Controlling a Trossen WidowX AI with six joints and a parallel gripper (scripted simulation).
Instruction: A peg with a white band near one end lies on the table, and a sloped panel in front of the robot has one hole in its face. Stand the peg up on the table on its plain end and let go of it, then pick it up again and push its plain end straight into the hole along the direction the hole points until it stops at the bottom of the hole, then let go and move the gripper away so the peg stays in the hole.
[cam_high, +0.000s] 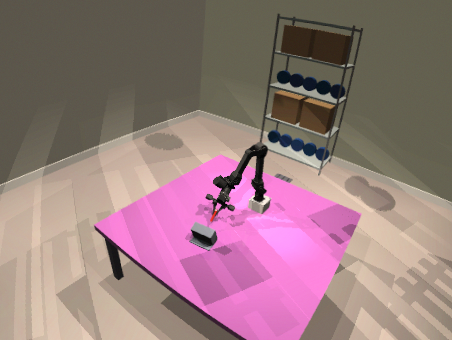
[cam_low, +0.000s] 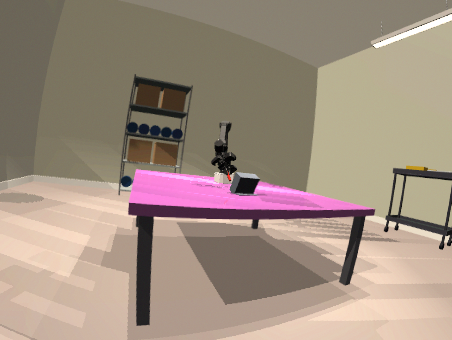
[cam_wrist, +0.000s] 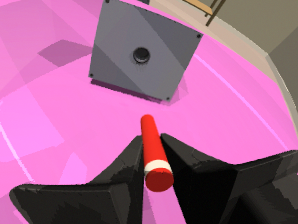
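My gripper tip is now 130 mm short of the dark panel block, 60 mm to the right of it and 30 mm above it. From my gripper tip the other things lie so: red peg (10 mm behind, 10 mm above).
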